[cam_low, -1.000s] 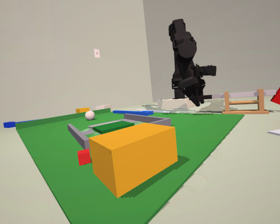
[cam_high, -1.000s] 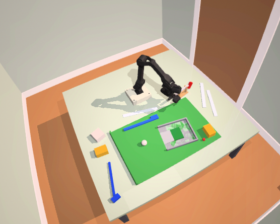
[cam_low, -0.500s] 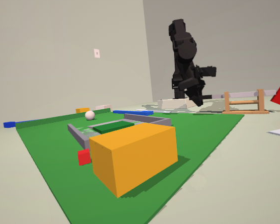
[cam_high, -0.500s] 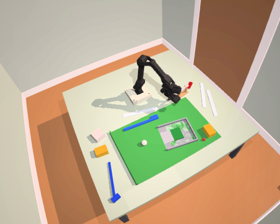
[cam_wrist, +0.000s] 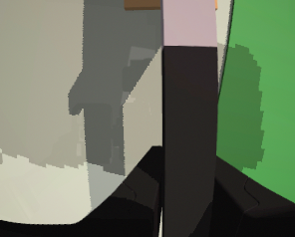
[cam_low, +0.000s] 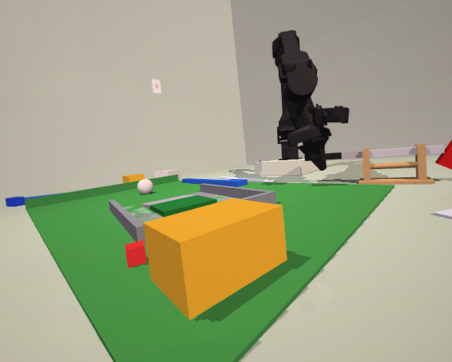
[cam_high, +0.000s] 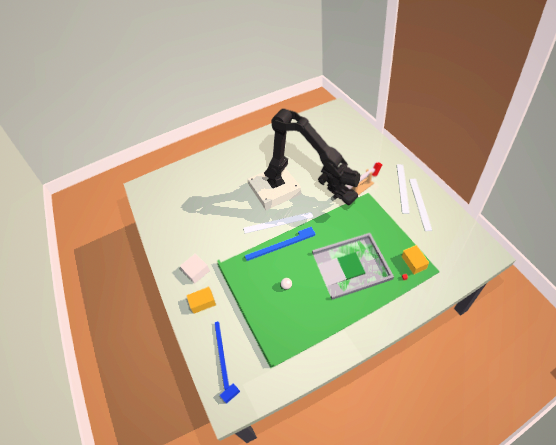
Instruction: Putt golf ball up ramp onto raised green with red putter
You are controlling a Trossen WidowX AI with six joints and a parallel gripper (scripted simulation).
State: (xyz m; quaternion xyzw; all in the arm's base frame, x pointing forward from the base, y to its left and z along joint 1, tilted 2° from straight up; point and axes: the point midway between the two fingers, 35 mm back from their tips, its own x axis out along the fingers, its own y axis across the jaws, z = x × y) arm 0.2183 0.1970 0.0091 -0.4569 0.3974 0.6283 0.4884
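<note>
The wooden rack lies 3 cm behind my gripper tip and 13 cm to the left of it. Round my gripper tip: white golf ball (25 cm ahead, 40 cm to the right, 1 cm below); red cube (45 cm ahead, 1 cm to the left, 2 cm below); pale block (2 cm ahead, 69 cm to the right, 1 cm below).
</note>
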